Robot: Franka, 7 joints.
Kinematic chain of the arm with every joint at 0, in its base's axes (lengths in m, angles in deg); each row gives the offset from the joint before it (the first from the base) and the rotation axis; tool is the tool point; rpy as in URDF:
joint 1: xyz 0 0 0.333 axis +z
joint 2: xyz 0 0 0 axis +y
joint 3: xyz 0 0 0.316 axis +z
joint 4: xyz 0.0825 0 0 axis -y
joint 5: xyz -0.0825 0 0.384 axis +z
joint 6: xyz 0 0 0 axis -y
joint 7: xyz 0.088 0 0 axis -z
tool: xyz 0 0 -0.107 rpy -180 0 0
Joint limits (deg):
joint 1: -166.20..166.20
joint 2: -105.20..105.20
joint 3: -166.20..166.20
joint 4: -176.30..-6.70
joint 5: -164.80..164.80
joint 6: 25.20..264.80
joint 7: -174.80..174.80
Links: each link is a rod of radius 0.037 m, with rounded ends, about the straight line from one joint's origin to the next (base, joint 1, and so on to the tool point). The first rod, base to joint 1, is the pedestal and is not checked.
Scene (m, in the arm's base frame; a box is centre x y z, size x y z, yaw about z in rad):
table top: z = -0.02
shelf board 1: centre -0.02 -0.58 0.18 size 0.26 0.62 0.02 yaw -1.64
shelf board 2: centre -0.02 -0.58 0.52 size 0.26 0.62 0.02 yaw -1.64
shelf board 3: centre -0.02 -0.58 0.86 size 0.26 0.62 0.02 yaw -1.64
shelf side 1: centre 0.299 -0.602 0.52 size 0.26 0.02 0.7 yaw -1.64
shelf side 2: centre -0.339 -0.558 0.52 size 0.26 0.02 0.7 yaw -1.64
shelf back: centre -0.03 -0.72 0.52 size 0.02 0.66 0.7 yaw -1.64
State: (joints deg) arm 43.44 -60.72 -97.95 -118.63 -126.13 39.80 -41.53
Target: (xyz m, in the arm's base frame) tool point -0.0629 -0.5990 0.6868
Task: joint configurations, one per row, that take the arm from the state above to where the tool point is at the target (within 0.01 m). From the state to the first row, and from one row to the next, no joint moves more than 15 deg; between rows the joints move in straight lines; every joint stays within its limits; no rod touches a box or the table.
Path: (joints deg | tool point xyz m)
1: 37.84 -57.93 -90.96 -133.45 -120.88 34.93 -41.53 | 0.0911 -0.4813 0.3292
2: 32.24 -55.13 -83.97 -148.26 -115.63 30.07 -41.53 | 0.0975 -0.3962 0.3293
3: 26.65 -52.34 -76.98 -163.08 -110.37 25.20 -41.53 | 0.0863 -0.3107 0.3213
4: 18.57 -57.17 -62.25 -154.28 -116.70 25.20 -41.53 | 0.0806 -0.3531 0.4315
5: 10.49 -62.00 -47.52 -145.48 -123.03 25.20 -41.53 | 0.0351 -0.3586 0.5605
6: 2.41 -66.83 -32.79 -136.68 -129.36 25.20 -41.53 | -0.0431 -0.3125 0.6868
7: 10.53 -60.76 -45.82 -124.06 -131.67 31.09 -41.53 | -0.0374 -0.4096 0.6804
8: 18.66 -54.70 -58.84 -111.43 -133.99 36.98 -41.53 | -0.0371 -0.4935 0.6686
9: 26.78 -48.63 -71.86 -98.80 -136.31 42.88 -41.53 | -0.0460 -0.5582 0.6661
10: 34.90 -42.57 -84.88 -86.18 -138.63 48.77 -41.53 | -0.0629 -0.5990 0.6868

